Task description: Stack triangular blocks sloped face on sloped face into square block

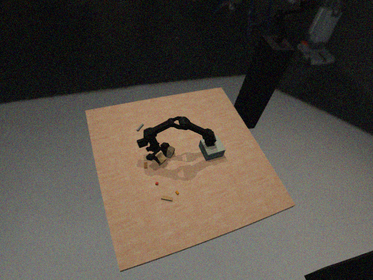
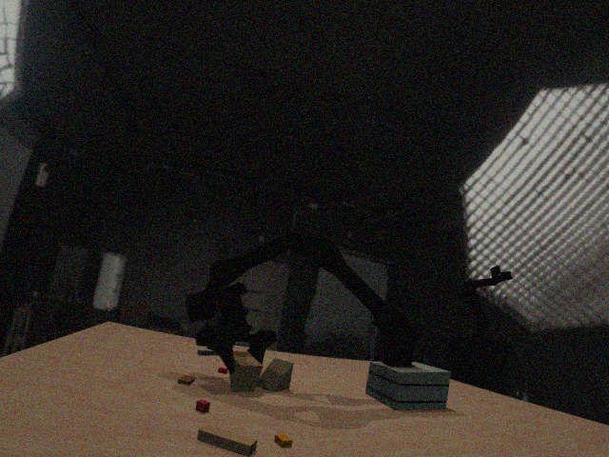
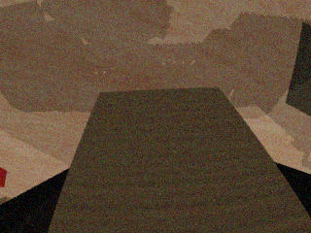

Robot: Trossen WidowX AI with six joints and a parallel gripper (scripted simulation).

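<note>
My gripper tip is 1 cm to the left of the tan triangular block and 1 cm below it. Round my gripper tip: grey bar 36 cm to the right, 10 cm ahead, 4 cm below; then red cube 16 cm to the left, 7 cm ahead, 3 cm below; then orange cube 25 cm to the left, 5 cm behind, 4 cm below.
</note>
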